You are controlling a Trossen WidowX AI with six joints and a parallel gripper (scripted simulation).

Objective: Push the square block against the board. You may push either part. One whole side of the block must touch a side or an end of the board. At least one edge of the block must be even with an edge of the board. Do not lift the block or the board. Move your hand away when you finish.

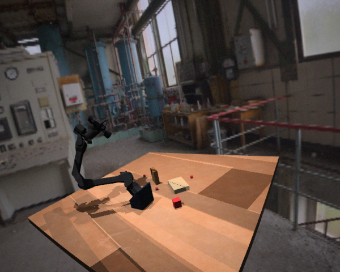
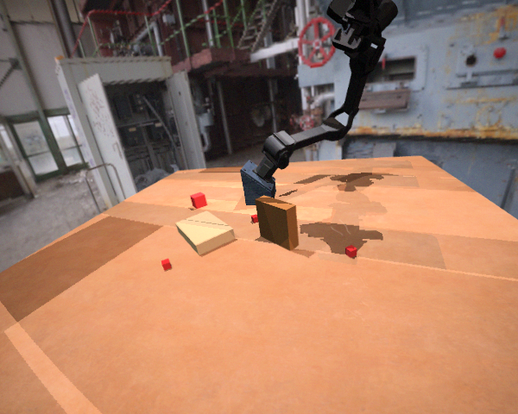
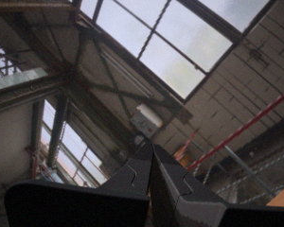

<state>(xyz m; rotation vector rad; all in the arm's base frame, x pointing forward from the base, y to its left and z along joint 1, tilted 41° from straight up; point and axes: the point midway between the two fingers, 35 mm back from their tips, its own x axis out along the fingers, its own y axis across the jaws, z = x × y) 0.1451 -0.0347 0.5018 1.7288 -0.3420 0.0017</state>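
Now: the orange square block 130 mm ahead of my gripper tip, 200 mm to the right of it and 460 mm below it. From my gripper tip the other things lie so: cream flat piece: 120 mm ahead, 400 mm to the right, 490 mm below; then red cube: 70 mm behind, 520 mm to the right, 490 mm below.
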